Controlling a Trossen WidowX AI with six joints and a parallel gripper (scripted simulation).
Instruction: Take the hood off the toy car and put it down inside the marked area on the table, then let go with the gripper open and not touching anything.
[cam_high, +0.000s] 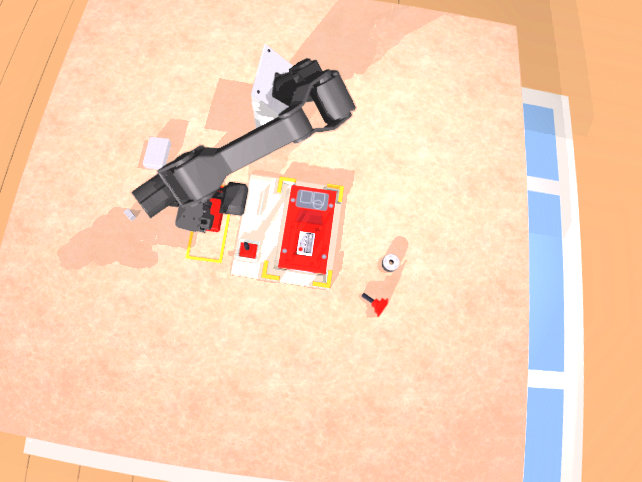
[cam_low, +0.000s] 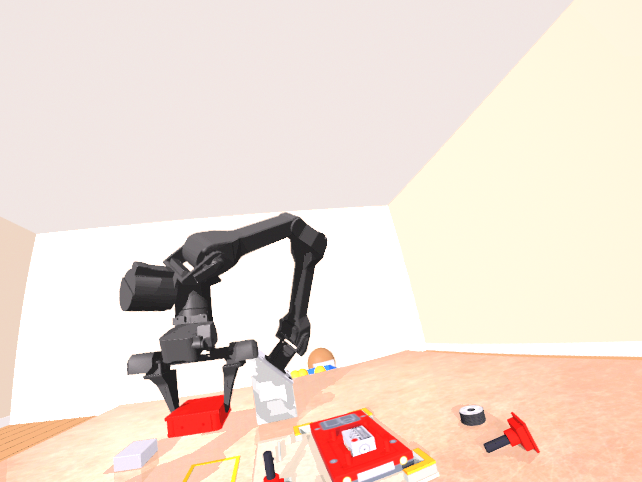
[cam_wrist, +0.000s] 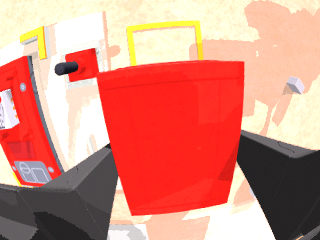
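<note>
Now: the black peg 60 mm ahead of my gripper tip, 90 mm to the left of it and 70 mm below it. From my gripper tip the other things lie so: hood 10 mm above.
</note>
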